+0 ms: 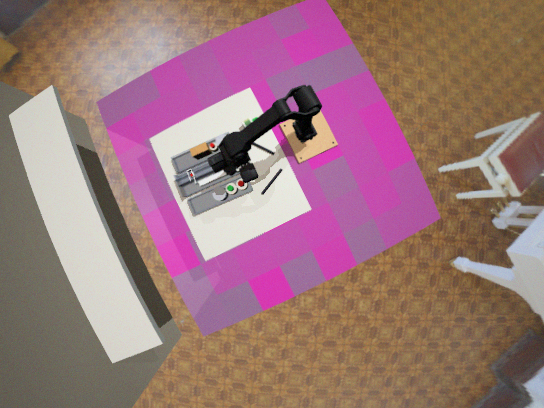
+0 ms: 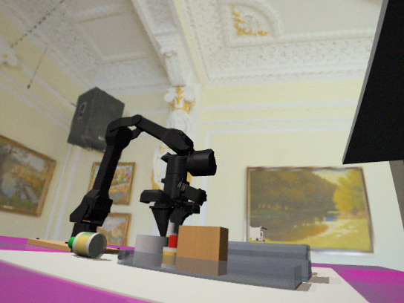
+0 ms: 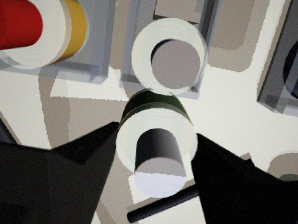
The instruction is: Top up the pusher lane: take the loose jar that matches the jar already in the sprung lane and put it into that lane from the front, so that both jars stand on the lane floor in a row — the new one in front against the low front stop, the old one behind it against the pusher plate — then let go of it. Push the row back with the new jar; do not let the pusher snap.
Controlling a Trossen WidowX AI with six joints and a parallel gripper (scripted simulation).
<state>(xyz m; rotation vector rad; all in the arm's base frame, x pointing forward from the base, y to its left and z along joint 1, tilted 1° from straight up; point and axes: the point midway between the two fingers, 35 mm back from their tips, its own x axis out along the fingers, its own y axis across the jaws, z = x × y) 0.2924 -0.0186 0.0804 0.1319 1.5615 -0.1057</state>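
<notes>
Now: gripper tip 190 mm short of the grey shelf unit, 50 mm to the left of it and 30 mm above it. Round my gripper tip: tan box: 150 mm to the right, 140 mm ahead, 10 mm below.
</notes>
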